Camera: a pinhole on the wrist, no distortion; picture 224 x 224 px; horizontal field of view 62.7 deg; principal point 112.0 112.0 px. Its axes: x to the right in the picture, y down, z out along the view. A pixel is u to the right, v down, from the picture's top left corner.
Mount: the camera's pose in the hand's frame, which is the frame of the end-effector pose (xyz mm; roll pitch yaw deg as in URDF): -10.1 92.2 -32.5 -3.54 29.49 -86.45
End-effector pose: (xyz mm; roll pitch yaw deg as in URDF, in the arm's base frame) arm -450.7 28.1 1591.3 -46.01 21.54 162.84
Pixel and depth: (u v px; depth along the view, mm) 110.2 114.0 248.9
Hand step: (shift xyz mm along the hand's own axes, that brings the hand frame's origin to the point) 15.4 -26.5 184.8
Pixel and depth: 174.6 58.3 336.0
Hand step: -70.6 -179.7 208.4
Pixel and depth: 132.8 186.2 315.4
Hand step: 147.4 -80.5 217.1
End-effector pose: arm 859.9 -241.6 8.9 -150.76 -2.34 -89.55
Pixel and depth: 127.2 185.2 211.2
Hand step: 93.9 -18.0 137.9
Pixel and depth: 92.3 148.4 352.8
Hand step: 89.8 -40.2 288.9
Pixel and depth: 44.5 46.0 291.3
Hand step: -93.0 33.7 278.8
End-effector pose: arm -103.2 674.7 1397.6 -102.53 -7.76 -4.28
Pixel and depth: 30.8 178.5 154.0
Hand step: 55.8 81.5 131.8
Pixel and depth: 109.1 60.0 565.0
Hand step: -117.5 -189.7 471.3
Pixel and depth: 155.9 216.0 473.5
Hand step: 305.9 -211.7 308.8
